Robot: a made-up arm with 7 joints.
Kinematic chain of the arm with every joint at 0, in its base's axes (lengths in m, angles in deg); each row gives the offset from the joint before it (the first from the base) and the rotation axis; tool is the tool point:
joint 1: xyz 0 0 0.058 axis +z
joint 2: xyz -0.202 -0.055 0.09 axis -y
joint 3: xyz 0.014 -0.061 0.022 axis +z
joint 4: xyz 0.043 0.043 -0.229 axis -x
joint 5: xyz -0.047 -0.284 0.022 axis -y
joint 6: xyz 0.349 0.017 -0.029 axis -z
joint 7: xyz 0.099 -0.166 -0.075 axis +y
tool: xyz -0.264 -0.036 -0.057
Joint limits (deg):
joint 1: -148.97..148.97
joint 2: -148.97..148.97
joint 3: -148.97..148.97
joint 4: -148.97..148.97
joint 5: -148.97..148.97
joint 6: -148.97..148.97
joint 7: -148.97..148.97
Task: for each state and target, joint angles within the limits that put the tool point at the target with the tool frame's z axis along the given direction. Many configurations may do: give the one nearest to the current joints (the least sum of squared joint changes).
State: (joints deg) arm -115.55 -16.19 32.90 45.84 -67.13 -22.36 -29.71
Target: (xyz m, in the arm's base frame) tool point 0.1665 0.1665 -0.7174 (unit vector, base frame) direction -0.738 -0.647 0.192
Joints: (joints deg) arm -124.62 -25.55 71.39 -3.25 -32.60 -67.52 -57.27
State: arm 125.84 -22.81 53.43 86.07 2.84 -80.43 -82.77
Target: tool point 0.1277 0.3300 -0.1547 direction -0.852 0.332 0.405
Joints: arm 123.74 -33.00 28.00 102.46 -14.25 -125.47 -75.55
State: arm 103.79 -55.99 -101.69 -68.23 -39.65 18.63 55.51
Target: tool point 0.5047 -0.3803 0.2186 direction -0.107 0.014 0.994
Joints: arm 132.60 -77.91 -121.31 -43.74 -8.02 52.27 31.69
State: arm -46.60 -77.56 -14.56 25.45 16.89 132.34 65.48
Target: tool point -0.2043 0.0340 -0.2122 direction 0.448 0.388 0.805
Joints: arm -12.45 -73.38 -18.68 66.71 24.02 141.45 43.61
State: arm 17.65 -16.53 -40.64 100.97 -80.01 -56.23 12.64
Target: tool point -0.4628 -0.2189 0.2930 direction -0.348 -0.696 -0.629
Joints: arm 27.09 27.94 -85.86 83.91 -122.68 -17.08 34.68
